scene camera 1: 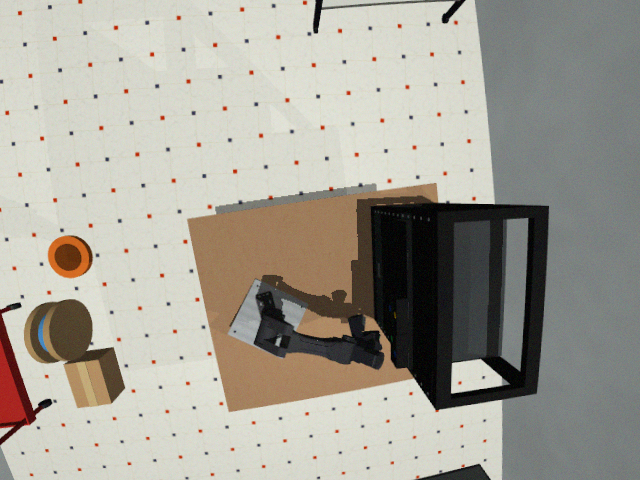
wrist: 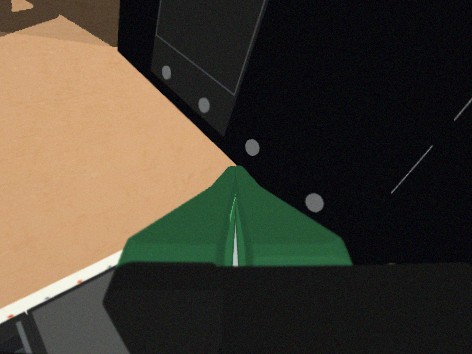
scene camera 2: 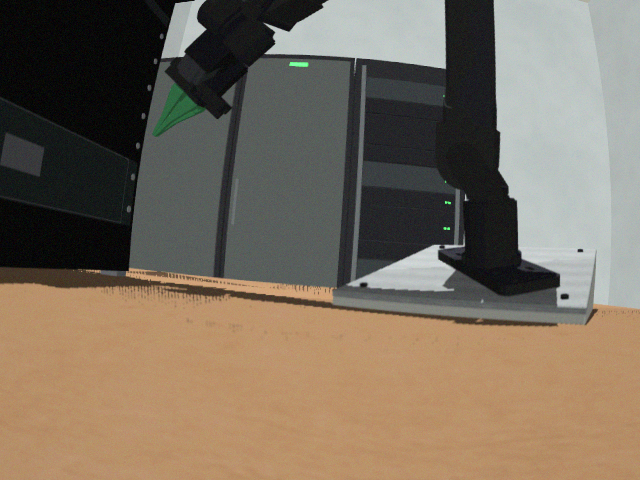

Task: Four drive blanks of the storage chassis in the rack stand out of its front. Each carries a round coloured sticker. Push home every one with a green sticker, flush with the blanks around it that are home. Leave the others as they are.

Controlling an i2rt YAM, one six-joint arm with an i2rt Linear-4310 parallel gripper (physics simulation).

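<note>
The black rack (scene camera 1: pixel 491 211) (wrist: pixel 350 75) stands at the right in scene camera 1 and fills the upper right of the wrist view. In scene camera 1 the storage chassis (scene camera 1: pixel 403 330) shows as a dark block at the rack's front, with tiny blue, yellow and green spots along its front edge. Single blanks and how far they stand out cannot be told. My gripper (scene camera 2: pixel 155 134) (wrist: pixel 235 177) has green fingers, shut with nothing between them. In scene camera 2 the tips point down to the left, near the rack's edge; contact cannot be told. No sticker shows in the wrist view.
The arm's grey base plate (scene camera 1: pixel 242 320) (scene camera 2: pixel 392 295) stands on the brown mat (scene camera 1: pixel 289 382) (scene camera 2: pixel 310 403) in front of the rack. A dark panel (scene camera 2: pixel 67 155) (wrist: pixel 200 45) crosses the rack low down. An orange round thing (scene camera 1: pixel 85 258), a cable reel (scene camera 1: pixel 72 330) and a cardboard box (scene camera 1: pixel 103 382) stand far left.
</note>
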